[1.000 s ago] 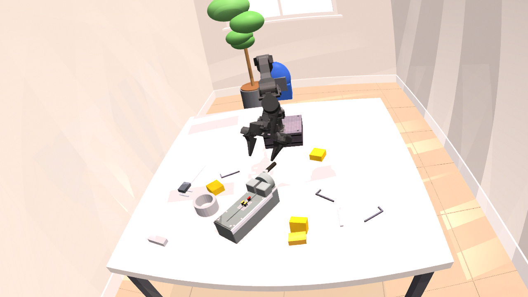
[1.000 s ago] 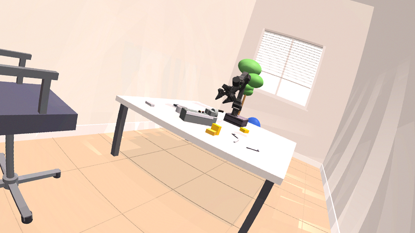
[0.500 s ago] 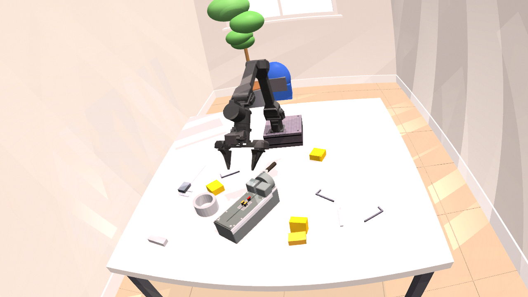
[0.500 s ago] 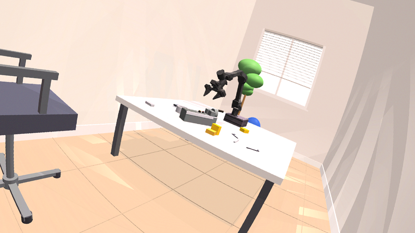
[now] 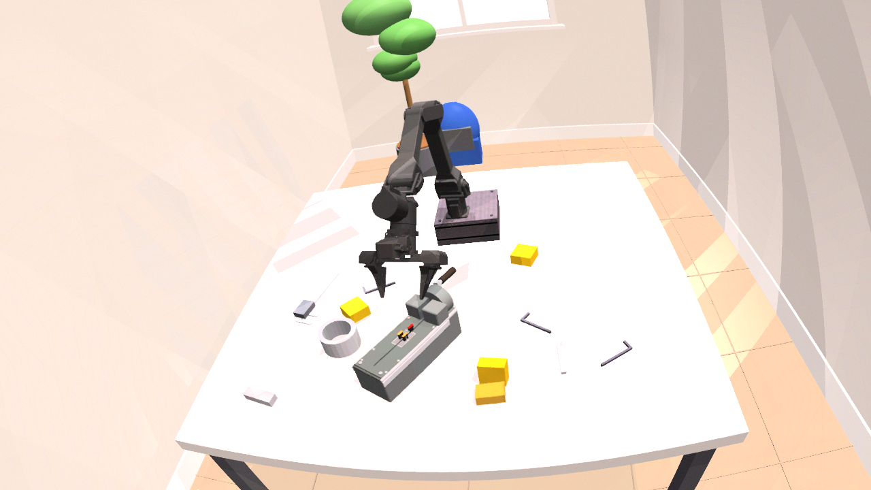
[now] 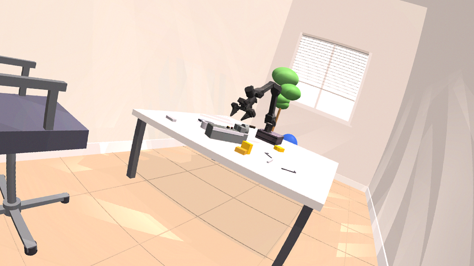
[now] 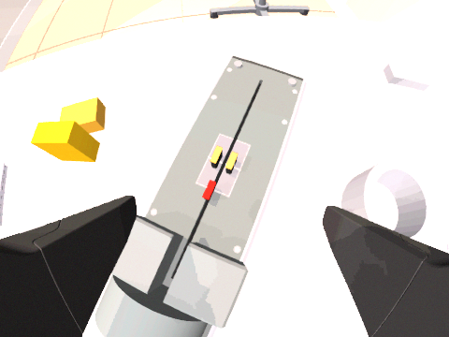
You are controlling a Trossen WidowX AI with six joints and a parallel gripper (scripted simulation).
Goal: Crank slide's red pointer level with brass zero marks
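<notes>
Right now the brown crank handle is 120 mm behind my gripper tip, 80 mm to the left of it and 30 mm below it. Round my gripper tip: red pointer 60 mm below, 20 mm ahead, 10 mm to the left.
</notes>
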